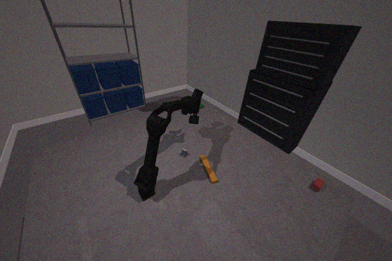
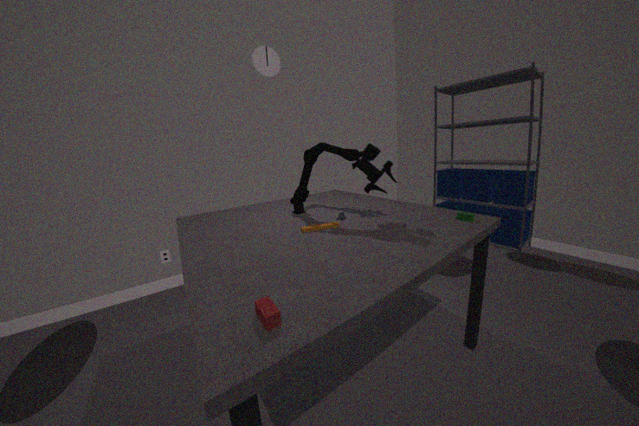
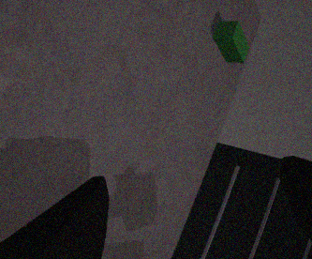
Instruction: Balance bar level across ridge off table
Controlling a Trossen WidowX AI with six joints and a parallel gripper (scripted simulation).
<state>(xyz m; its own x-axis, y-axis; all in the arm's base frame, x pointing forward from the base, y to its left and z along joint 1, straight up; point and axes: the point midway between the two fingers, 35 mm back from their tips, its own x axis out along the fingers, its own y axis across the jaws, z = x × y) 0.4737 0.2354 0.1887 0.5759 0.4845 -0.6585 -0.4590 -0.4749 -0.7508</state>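
Right now the orange bar is 330 mm to the right of my gripper tip, 160 mm below it and 160 mm behind it. Also, from my gripper tip: red block (750 mm to the right, 250 mm ahead, 150 mm below); then green block (250 mm to the left, 250 mm ahead, 150 mm below).
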